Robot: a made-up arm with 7 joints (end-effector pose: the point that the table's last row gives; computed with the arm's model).
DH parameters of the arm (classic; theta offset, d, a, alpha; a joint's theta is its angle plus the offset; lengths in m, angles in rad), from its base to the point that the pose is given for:
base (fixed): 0 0.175 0 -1.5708
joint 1: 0 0.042 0.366 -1.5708
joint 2: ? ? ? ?
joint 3: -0.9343 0 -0.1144 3.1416
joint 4: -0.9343 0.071 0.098 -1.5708
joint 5: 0 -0.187 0.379 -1.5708
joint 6: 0 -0.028 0.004 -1.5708
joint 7: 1.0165 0 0.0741 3.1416
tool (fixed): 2.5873 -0.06 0 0
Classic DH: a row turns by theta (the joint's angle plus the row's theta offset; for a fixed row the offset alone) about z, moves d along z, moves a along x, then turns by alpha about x.
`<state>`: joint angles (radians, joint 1 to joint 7).
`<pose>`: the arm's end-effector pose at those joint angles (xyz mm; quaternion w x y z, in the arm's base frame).
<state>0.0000 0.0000 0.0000 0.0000 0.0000 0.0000 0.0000</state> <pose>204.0 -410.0 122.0 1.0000 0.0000 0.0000 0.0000</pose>
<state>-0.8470 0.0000 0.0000 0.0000 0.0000 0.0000 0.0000</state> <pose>174.8 -410.0 292.8 0.9117 0.0000 -0.4110 0.0000</pose>
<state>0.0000 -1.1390 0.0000 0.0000 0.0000 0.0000 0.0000</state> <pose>708.7 -294.3 122.0 0.8422 0.0000 0.0000 0.5392</pose>
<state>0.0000 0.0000 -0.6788 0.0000 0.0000 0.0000 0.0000</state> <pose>204.0 -522.6 480.9 0.9430 -0.3329 0.0000 0.0000</pose>
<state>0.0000 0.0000 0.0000 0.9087 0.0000 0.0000 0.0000</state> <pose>204.0 -404.5 627.3 0.8985 -0.4389 0.0000 0.0000</pose>
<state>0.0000 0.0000 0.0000 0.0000 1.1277 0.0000 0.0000</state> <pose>637.2 -251.1 122.0 0.8452 0.0000 0.0000 0.5344</pose>
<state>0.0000 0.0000 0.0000 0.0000 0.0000 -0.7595 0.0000</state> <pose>204.0 -439.5 168.1 0.9288 -0.3707 0.0000 0.0000</pose>
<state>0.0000 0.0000 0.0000 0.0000 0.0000 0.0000 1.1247</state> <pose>204.6 -331.0 122.0 0.8460 0.0000 0.0000 -0.5332</pose>
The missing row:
joint 2: 1.5708 -0.286 0 1.5708
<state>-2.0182 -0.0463 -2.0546 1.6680 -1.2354 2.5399 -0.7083</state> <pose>-309.2 131.1 33.4 0.3417 -0.8967 -0.2763 0.0542</pose>
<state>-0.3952 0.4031 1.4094 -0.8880 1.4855 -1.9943 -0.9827</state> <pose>608.9 169.5 729.5 0.6876 -0.2432 -0.6554 -0.1960</pose>
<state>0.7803 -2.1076 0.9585 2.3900 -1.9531 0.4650 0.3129</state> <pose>553.7 -224.3 -201.5 0.8182 0.5304 -0.1835 -0.1249</pose>
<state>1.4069 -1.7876 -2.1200 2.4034 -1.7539 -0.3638 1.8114</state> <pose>385.3 -374.4 -74.2 0.2097 -0.8158 0.5032 0.1931</pose>
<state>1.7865 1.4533 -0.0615 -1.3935 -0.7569 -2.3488 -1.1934</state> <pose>-256.1 381.8 -170.3 0.1029 0.1411 0.9666 -0.1875</pose>
